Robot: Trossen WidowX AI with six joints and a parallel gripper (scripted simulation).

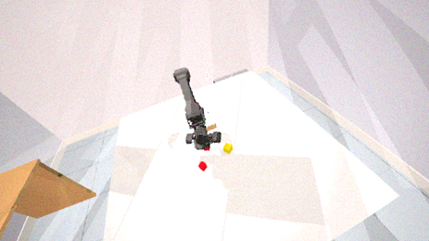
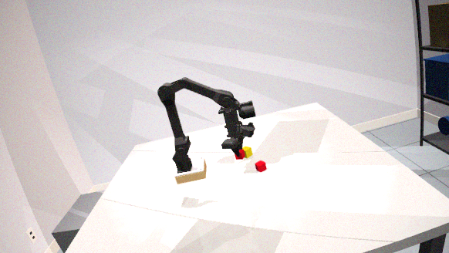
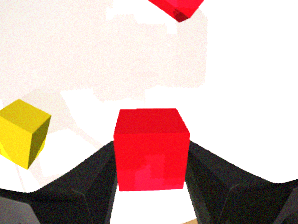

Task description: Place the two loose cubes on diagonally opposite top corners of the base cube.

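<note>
Now: gripper tip 11 cm to the right of the yellow cube, 5 cm above it and 2 cm short of it. Round my gripper tip: red cube: right at my gripper tip.
</note>
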